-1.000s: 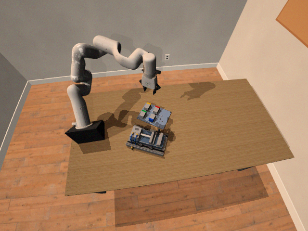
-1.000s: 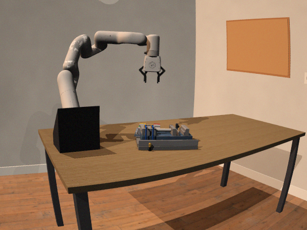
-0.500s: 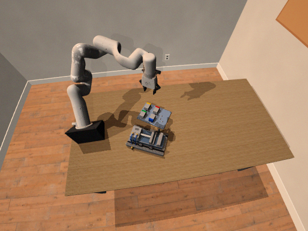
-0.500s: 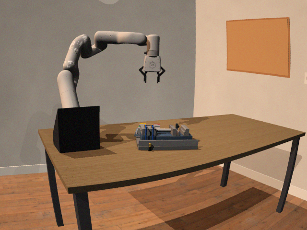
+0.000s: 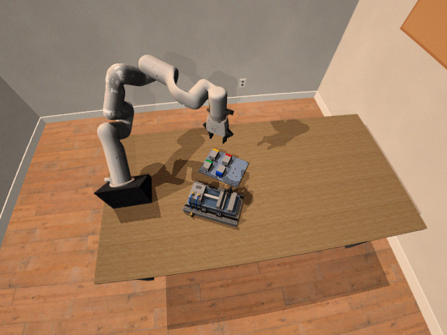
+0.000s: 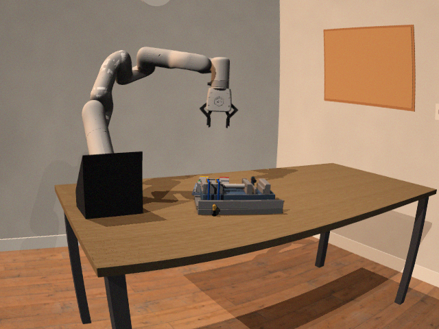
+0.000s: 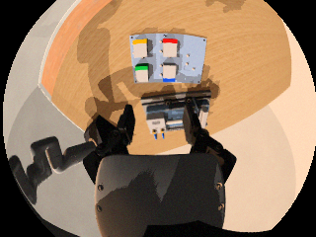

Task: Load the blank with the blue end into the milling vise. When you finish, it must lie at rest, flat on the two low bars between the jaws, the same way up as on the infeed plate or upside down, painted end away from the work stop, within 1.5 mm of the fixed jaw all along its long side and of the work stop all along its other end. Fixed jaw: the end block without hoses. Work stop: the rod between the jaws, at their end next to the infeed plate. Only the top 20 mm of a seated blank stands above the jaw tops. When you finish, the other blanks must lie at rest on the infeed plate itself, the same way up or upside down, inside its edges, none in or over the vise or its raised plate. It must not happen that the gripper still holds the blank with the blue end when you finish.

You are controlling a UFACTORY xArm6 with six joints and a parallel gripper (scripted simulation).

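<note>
Right now the blue-ended blank is 10 mm ahead of my hand, 50 mm to the right of it and 260 mm below it. Round my hand: green-ended blank: 70 mm behind, 260 mm below; then yellow-ended blank: 20 mm behind, 80 mm to the left, 260 mm below; then red-ended blank: 60 mm ahead, 30 mm to the left, 260 mm below.
</note>
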